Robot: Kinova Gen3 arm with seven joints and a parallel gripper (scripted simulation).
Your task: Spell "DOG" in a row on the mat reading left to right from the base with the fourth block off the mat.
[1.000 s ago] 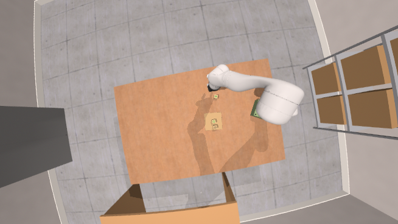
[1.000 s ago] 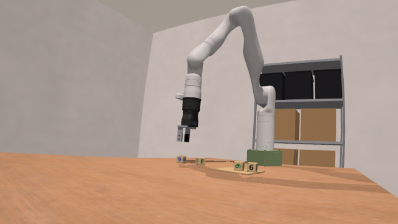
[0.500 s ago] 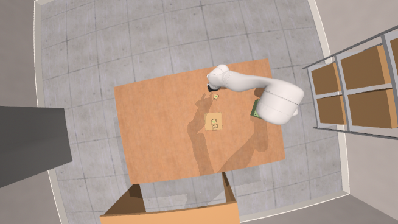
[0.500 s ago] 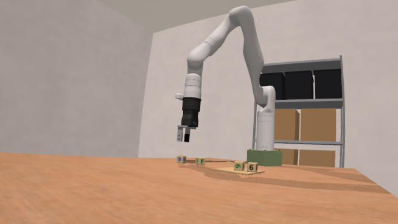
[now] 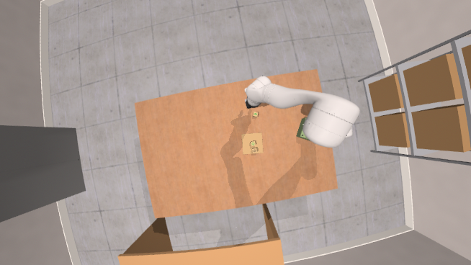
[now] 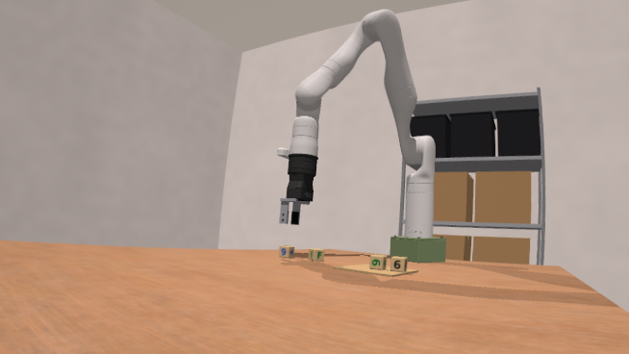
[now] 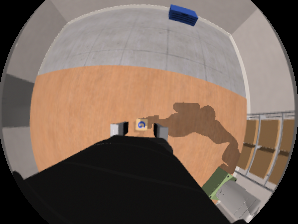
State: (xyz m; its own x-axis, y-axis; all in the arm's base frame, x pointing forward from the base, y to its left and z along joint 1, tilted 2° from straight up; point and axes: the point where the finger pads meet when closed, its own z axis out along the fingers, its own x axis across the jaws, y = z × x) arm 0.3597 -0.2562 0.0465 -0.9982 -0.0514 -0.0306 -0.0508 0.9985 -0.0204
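Right now my hand is 90 mm above the blue-lettered block. Round my hand: green-lettered block 90 mm below, 80 mm to the left, 20 mm behind; then tan mat 270 mm to the left, 100 mm below, 40 mm ahead; then wooden block 270 mm to the left, 90 mm below, 30 mm ahead.
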